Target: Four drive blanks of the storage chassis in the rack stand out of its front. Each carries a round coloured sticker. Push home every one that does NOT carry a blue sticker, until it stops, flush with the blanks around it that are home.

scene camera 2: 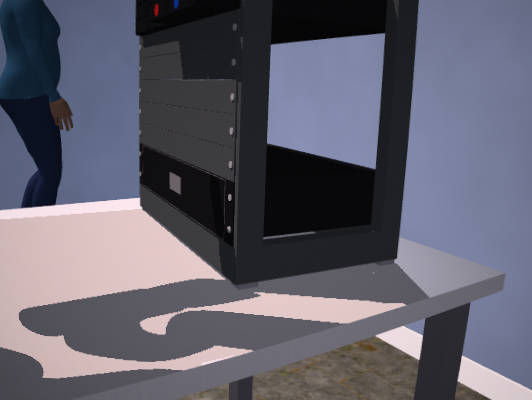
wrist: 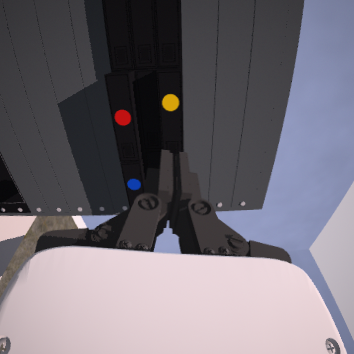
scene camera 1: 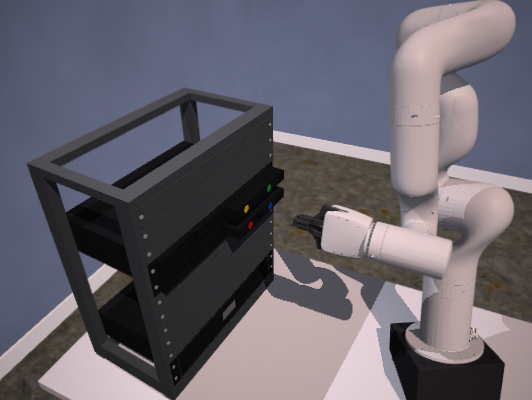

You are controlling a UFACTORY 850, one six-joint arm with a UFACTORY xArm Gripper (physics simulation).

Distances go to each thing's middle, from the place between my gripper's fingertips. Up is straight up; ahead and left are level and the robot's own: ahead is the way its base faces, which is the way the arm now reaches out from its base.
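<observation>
Yellow-stickered blank (wrist: pixel 169 80): my hand 170 mm short of it, 50 mm to the left of it.
</observation>
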